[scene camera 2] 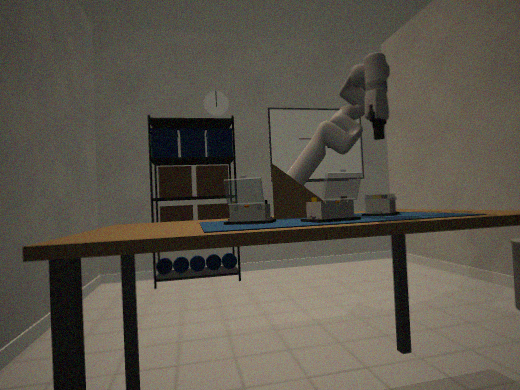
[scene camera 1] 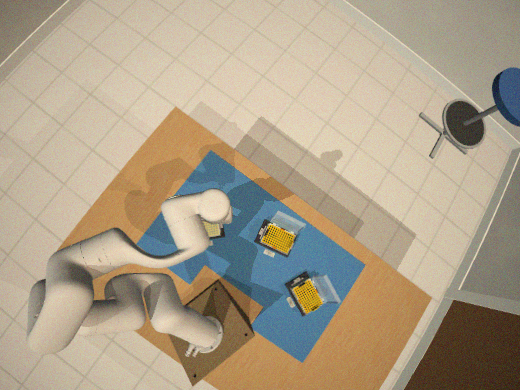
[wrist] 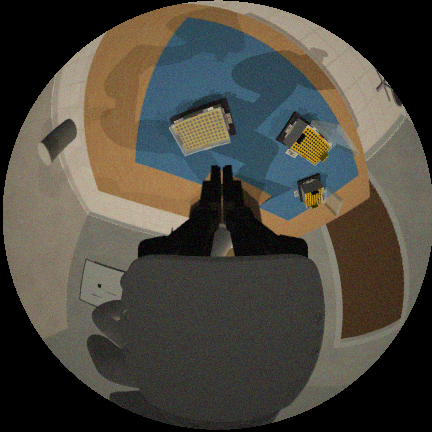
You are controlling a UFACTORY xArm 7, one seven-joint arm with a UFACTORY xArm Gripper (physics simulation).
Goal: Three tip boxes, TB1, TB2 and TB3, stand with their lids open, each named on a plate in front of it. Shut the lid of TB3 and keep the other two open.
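Places are measured from the arm's base along level axes (x ahead, y left, z up), in centimetres.
Where they show: gripper, between the fingertips: [scene camera 2: 379, 139] [wrist: 221, 177]; arm's base, origin of its link: [scene camera 2: 293, 181] [scene camera 1: 206, 334] [wrist: 224, 235].
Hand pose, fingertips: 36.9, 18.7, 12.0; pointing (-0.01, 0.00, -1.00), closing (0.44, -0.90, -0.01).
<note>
Things, the pixels of their top centre, and the offset from my fingertips, as dx, dy, dz. Level surfaces: height alone.
- middle tip box, centre of its top: [wrist: 314, 149] [scene camera 1: 279, 238] +6.4, -24.9, -20.1
- third tip box, centre of its top: [scene camera 1: 309, 297] [wrist: 315, 201] -7.4, -47.3, -20.1
- blue mat, height of its surface: dz -27.5
- wooden table, height of its surface: dz -27.8
One tip box [scene camera 1: 213, 229] [scene camera 2: 378, 204] [wrist: 202, 131] has its clear lid down, over pale yellow tips; the arm partly hides it in scene camera 1. The middle tip box [scene camera 1: 278, 238] [scene camera 2: 330, 210] [wrist: 310, 144] has bright yellow tips and its clear lid [scene camera 1: 290, 221] [scene camera 2: 342, 187] stands open. The third tip box [scene camera 1: 306, 296] [scene camera 2: 247, 213] [wrist: 313, 197] also has its lid [scene camera 1: 327, 288] [scene camera 2: 244, 190] [wrist: 333, 202] open. The name plates are too small to read. My gripper [scene camera 2: 379, 136] [wrist: 221, 177] is shut and empty, well above the lid-down box. The arm hides it in scene camera 1.
The boxes stand on a blue mat [scene camera 1: 305, 345] on a wooden table [scene camera 1: 400, 305] [scene camera 2: 125, 235]. A brown base plate [scene camera 1: 227, 345] lies under the arm's base. The open lids stand up above their boxes. A shelf rack [scene camera 2: 191, 122] is in the background.
</note>
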